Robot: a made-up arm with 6 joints.
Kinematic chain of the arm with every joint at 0, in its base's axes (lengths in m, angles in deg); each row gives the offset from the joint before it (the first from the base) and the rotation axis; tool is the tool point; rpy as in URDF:
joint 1: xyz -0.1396 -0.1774 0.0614 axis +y
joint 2: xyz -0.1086 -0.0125 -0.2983 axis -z
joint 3: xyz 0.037 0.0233 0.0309 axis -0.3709 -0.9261 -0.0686
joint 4: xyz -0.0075 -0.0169 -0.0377 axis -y
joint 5: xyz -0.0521 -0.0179 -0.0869 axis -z
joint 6: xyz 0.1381 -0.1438 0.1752 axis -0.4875 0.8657 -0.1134
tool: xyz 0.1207 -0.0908 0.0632 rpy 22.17 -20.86 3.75
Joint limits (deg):
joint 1: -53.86..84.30
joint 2: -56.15..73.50
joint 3: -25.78..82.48
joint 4: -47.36..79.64
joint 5: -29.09..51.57
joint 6: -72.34..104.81
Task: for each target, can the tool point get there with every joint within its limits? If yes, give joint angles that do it. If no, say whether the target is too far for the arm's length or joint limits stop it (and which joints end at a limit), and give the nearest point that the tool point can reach.
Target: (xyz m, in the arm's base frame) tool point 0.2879 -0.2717 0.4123
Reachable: no: joint limits stop it (at a limit: joint 1, joint 2, joint 3, joint 4, joint 5) | nearest point 0.1805 -0.2683 0.1633 | short by 0.271 m
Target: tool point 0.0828 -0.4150 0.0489
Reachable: yes | joints -42.88 -28.68 27.73 -14.05 19.97 70.55
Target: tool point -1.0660 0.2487 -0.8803
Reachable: no: too far | nearest point -0.5776 -0.0983 -0.3839 | short by 0.778 m
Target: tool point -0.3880 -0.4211 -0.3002
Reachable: yes | joints -27.44 24.41 26.64 41.40 35.54 -50.34
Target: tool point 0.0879 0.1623 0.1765
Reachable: no: joint limits stop it (at a limit: joint 1, joint 2, joint 5) | nearest point 0.0896 0.0360 0.1050 | short by 0.145 m
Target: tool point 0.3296 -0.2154 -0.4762
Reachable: no: joint limits stop it (at a limit: joint 3, joint 4, joint 5) | nearest point 0.2425 -0.2136 -0.3764 | short by 0.132 m
